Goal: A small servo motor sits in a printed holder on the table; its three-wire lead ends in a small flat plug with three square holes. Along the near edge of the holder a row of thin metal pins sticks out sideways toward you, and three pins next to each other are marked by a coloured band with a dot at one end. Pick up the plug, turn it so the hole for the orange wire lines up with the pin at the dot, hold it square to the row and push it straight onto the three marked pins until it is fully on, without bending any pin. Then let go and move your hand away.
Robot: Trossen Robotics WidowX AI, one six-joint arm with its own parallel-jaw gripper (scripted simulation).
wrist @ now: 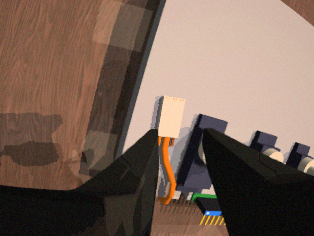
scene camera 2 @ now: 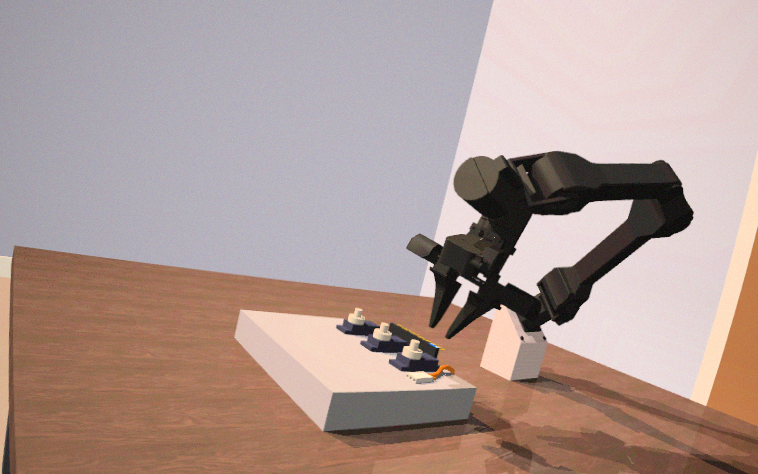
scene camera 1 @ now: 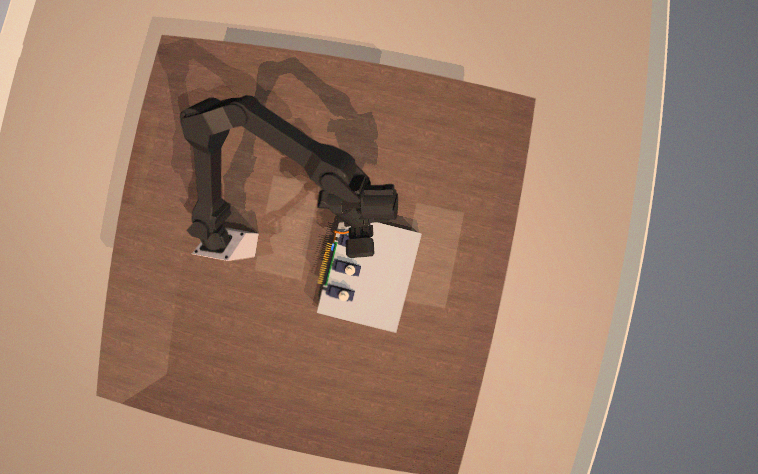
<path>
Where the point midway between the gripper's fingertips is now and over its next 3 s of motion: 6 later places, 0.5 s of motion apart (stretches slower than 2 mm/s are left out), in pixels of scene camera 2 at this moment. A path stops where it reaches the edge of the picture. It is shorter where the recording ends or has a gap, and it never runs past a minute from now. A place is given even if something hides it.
My gripper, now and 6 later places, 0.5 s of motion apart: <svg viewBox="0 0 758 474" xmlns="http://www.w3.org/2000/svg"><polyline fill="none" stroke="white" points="439,332 428,352 424,370 424,375 432,341 444,329 458,324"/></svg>
</path>
